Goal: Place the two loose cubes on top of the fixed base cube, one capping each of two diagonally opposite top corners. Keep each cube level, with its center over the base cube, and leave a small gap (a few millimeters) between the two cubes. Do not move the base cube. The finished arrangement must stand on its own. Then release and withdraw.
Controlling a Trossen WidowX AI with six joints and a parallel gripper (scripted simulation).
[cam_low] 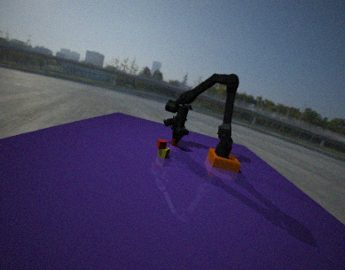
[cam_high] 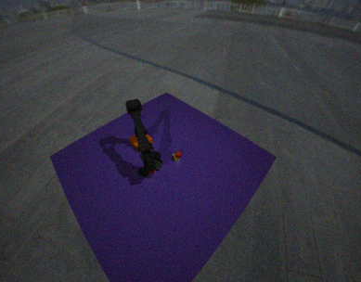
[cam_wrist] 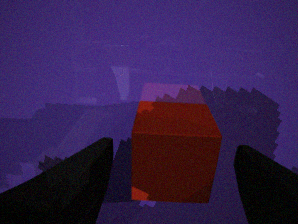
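My gripper tip is 40 mm short of the yellow base cube and 200 mm to the right of it.
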